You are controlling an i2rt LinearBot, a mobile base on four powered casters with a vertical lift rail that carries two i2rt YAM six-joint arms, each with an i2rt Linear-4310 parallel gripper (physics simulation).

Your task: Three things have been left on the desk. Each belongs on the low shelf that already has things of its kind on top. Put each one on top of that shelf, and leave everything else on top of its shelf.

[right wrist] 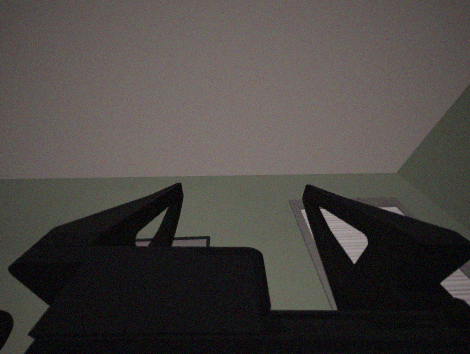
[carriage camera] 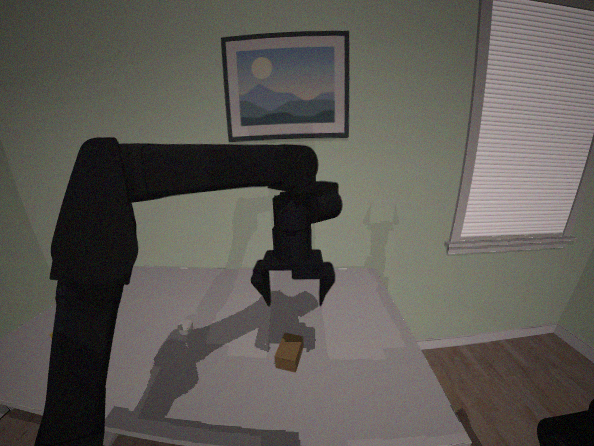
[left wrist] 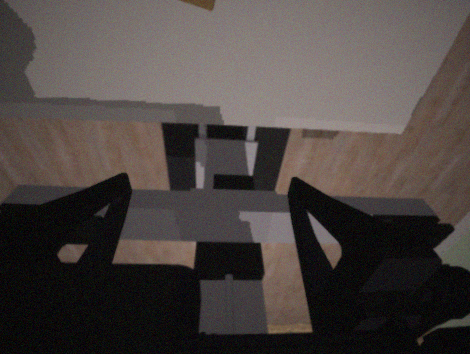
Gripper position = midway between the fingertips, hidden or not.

my left gripper: carriage camera 294, 304; left wrist 210, 183; not seen in the right wrist view (out of frame)
my right gripper: right wrist 243, 190; not seen in the carriage camera view (out of frame); not seen in the left wrist view (out of frame)
same spot on grey desk: [left wrist: 366, 73] = [carriage camera: 397, 396]
